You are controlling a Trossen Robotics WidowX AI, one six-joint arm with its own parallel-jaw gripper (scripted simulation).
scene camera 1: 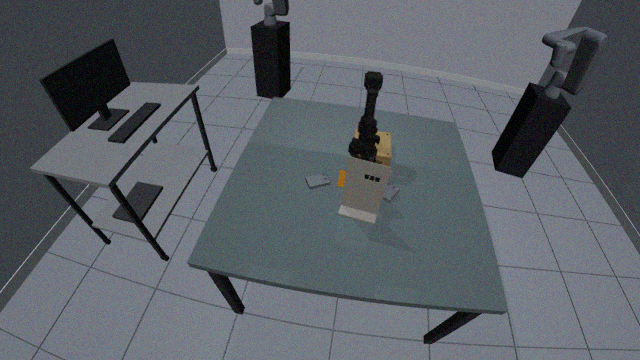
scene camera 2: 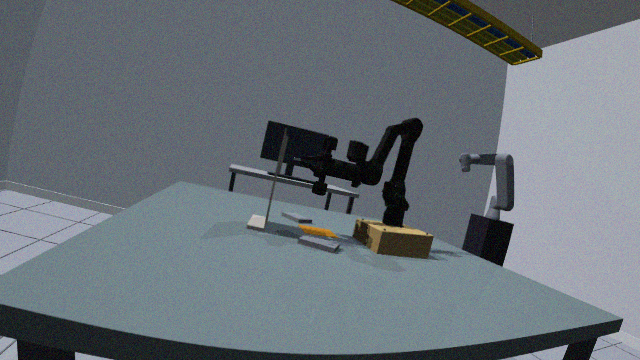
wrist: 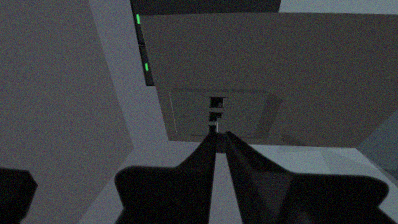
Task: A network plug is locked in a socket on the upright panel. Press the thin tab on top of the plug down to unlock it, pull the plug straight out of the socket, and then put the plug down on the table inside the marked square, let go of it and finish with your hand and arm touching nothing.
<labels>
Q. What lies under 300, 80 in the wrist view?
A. An upright panel.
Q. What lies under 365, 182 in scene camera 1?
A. An upright panel.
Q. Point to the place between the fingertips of the gripper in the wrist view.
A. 220, 135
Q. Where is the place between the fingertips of the gripper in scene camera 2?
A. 299, 159
</labels>
